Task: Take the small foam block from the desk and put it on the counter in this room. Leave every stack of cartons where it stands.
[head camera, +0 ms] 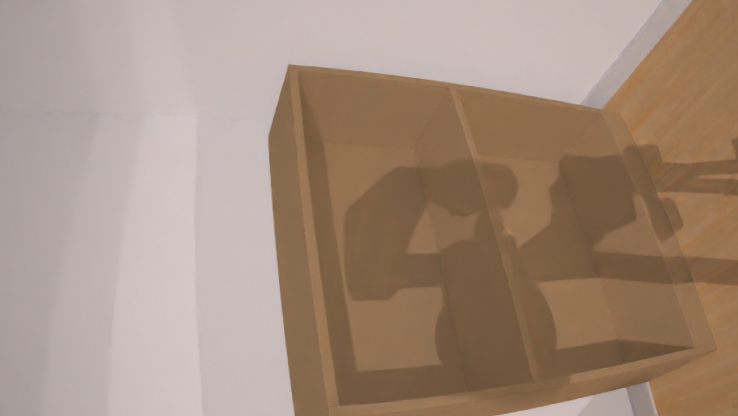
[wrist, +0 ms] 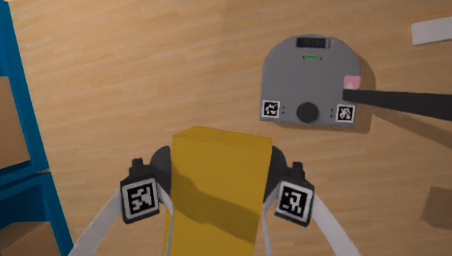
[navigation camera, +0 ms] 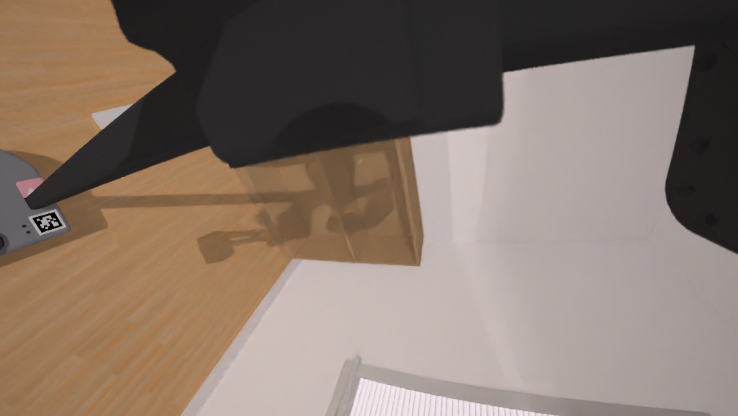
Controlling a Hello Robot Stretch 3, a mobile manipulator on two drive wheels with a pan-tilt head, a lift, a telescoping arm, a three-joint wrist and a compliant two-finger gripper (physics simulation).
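Places are measured from the robot's base along level axes (x ahead, y left, z up), in metres.
Where they show: gripper, fingertip midpoint: [wrist: 217, 164]; robot's base, origin of the base link: [wrist: 301, 107].
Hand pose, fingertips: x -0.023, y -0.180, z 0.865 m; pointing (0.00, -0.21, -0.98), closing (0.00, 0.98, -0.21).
Each offset is from my fingertips to the top centre of the thing. "spot": to the spot under its first point.
The foam block {0.040 m up, 0.019 m ahead, 0.005 m left} [wrist: 217, 200] is a yellow block in the lower middle of the wrist view. My gripper [wrist: 217, 164] is shut on it, with one dark fingertip pressed against each side. The block's lower end runs out of the frame. The block is held up above the wooden floor, apart from my grey base. The gripper and block do not show in the head or navigation views. I see no desk or counter that I can make out in these views.
A brown open shelf unit [head camera: 283, 206] [navigation camera: 411, 206] stands against the white wall, with my shadow across it. A blue rack [wrist: 21, 95] with cartons {spot: 0.734 m down, 0.174 m ahead, 1.218 m right} [wrist: 10, 125] is at the wrist view's left. My base [wrist: 310, 75] and a white strip [wrist: 434, 30] are right. A window {spot: 0.340 m up, 1.006 m ahead, 0.671 m left} [navigation camera: 439, 403] shows below.
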